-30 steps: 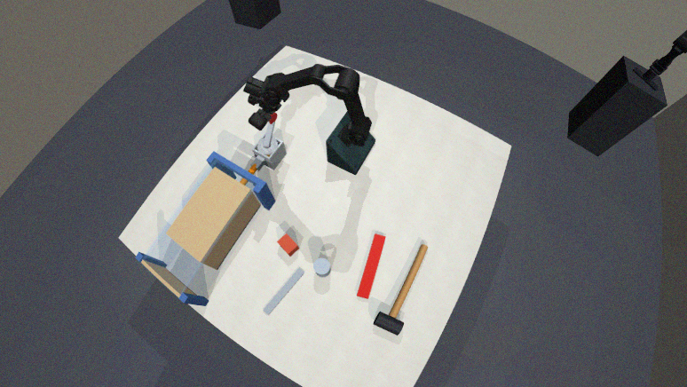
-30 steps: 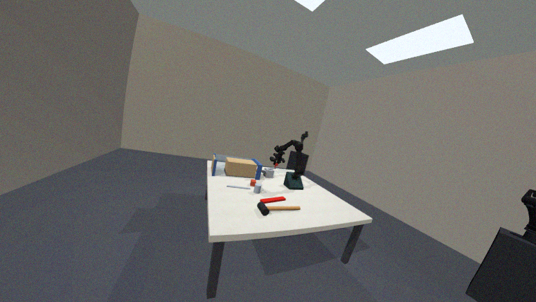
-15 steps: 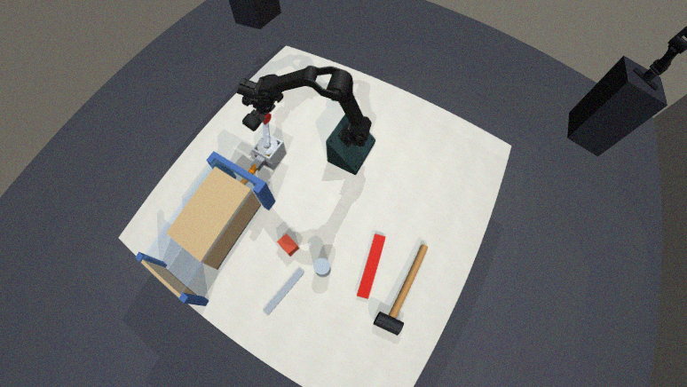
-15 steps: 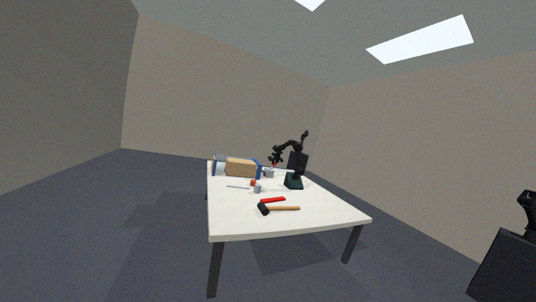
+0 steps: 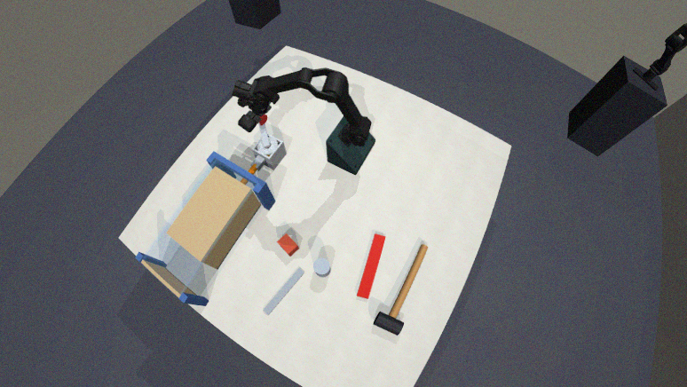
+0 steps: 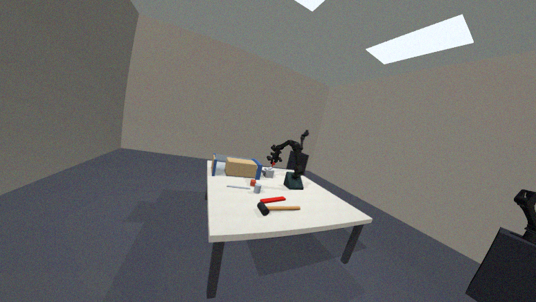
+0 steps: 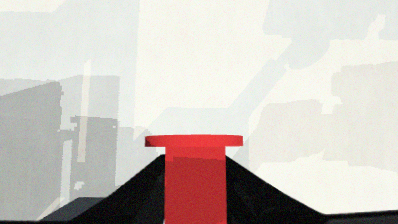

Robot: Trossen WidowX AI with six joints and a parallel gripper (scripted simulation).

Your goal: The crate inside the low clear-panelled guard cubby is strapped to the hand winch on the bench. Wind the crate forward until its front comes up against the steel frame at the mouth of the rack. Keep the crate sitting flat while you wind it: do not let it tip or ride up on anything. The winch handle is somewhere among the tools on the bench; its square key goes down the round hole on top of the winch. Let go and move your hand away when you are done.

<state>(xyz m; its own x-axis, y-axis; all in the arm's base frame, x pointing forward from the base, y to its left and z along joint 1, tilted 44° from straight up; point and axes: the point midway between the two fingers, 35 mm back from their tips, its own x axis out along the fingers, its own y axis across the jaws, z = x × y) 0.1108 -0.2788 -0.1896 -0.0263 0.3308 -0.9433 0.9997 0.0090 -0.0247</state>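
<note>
Right now the winch handle is 40 mm to the left of my gripper tip, 30 mm below it and 20 mm ahead of it. Round my gripper tip: grey winch: 100 mm below, 80 mm to the left, 50 mm ahead; then blue frame post: 230 mm ahead, 90 mm to the left, 20 mm below; then red knob: 20 mm to the left.
</note>
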